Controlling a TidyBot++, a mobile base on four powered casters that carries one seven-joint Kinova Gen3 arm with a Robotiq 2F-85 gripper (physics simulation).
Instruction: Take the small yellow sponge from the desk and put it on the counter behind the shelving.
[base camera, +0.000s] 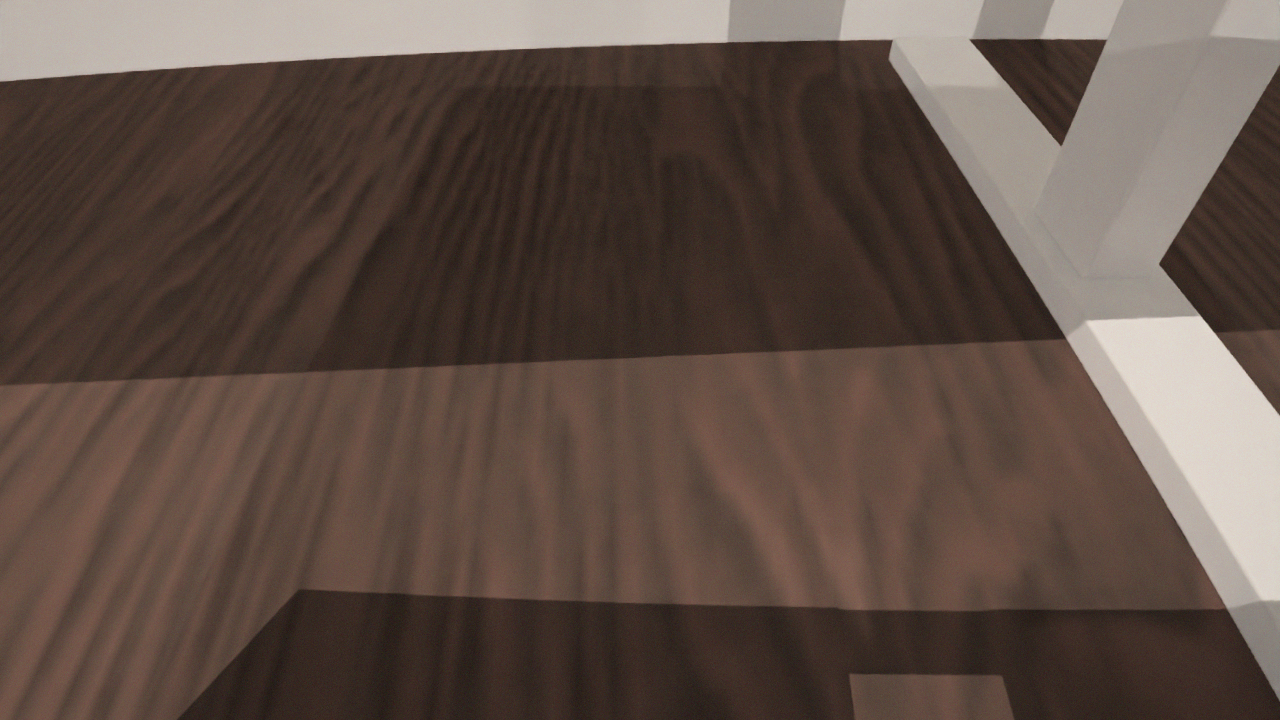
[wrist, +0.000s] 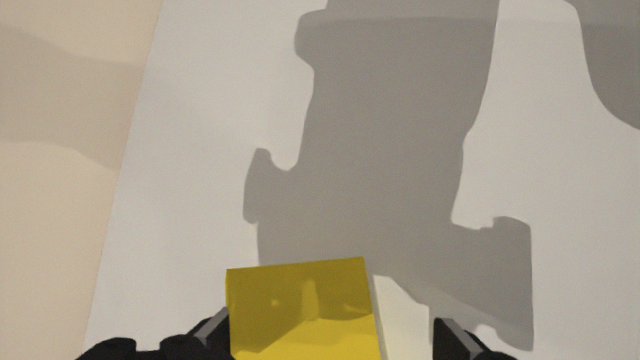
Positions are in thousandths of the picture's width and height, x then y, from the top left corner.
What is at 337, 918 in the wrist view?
The gripper.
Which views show the small yellow sponge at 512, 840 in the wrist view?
The wrist view only.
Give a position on a white desk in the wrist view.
746, 451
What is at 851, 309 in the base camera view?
A white desk.
